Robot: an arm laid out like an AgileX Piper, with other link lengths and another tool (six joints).
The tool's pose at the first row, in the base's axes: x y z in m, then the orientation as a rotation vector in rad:
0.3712, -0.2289, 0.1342, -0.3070, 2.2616, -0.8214
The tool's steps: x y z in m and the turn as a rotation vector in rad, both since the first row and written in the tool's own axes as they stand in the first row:
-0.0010, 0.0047, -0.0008, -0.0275, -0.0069, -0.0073
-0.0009, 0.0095, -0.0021, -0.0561, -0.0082, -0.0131
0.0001, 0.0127, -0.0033, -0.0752, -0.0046, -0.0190
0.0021, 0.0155, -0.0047, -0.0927, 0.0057, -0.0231
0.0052, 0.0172, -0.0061, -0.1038, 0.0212, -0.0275
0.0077, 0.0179, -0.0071, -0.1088, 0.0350, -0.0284
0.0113, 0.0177, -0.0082, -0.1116, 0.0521, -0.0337
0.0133, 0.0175, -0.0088, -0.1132, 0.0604, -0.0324
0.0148, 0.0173, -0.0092, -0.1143, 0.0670, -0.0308
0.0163, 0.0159, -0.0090, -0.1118, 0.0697, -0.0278
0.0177, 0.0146, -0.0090, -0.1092, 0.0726, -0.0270
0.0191, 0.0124, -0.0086, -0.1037, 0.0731, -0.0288
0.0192, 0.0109, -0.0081, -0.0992, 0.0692, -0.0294
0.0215, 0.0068, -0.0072, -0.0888, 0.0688, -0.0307
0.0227, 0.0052, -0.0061, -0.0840, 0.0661, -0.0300
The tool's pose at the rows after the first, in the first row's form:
0.3714, -0.2245, 0.1322, -0.3305, 2.2682, -0.7924
0.3706, -0.2202, 0.1298, -0.3508, 2.2801, -0.7630
0.3691, -0.2176, 0.1279, -0.3653, 2.2921, -0.7457
0.3667, -0.2156, 0.1258, -0.3746, 2.3095, -0.7313
0.3635, -0.2150, 0.1238, -0.3797, 2.3290, -0.7257
0.3610, -0.2151, 0.1226, -0.3784, 2.3442, -0.7246
0.3576, -0.2162, 0.1214, -0.3802, 2.3616, -0.7293
0.3558, -0.2170, 0.1208, -0.3766, 2.3701, -0.7294
0.3544, -0.2176, 0.1203, -0.3729, 2.3768, -0.7293
0.3534, -0.2194, 0.1203, -0.3673, 2.3782, -0.7314
0.3524, -0.2210, 0.1204, -0.3641, 2.3798, -0.7349
0.3516, -0.2235, 0.1208, -0.3635, 2.3779, -0.7423
0.3519, -0.2249, 0.1214, -0.3635, 2.3723, -0.7466
0.3507, -0.2295, 0.1223, -0.3603, 2.3673, -0.7591
0.3506, -0.2318, 0.1221, -0.3582, 2.3626, -0.7634

